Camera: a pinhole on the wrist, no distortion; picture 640 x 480 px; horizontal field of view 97.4 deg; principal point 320.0 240.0 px. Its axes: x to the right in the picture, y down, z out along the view. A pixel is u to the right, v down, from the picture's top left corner.
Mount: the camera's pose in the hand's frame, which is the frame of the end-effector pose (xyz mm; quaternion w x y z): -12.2 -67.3 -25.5 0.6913 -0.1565 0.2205 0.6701
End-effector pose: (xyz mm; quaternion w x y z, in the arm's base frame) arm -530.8 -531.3 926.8 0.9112 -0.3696 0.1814 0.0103
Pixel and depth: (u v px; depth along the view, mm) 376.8 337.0 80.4
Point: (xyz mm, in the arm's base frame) -547.2 -510.4 969.3
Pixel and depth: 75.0 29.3 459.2
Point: 22.5 -345.6 1291.0
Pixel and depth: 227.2 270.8 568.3
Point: -379.3 -100.8 1260.6
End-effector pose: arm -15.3 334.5 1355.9 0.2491 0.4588 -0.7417 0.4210
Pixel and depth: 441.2 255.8 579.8
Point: -411.6 136.0 1009.2
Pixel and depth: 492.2 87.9 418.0
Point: -443.1 139.4 1312.8
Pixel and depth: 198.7 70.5 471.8
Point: -137.1 -209.3 1360.4
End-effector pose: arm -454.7 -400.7 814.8 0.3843 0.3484 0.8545 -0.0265
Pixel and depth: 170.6 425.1 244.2
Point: -245.8 -603.0 721.2
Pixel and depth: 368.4 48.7 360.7
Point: -333.3 -200.6 507.2
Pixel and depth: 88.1 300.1 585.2
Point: -56.4 -810.2 317.1
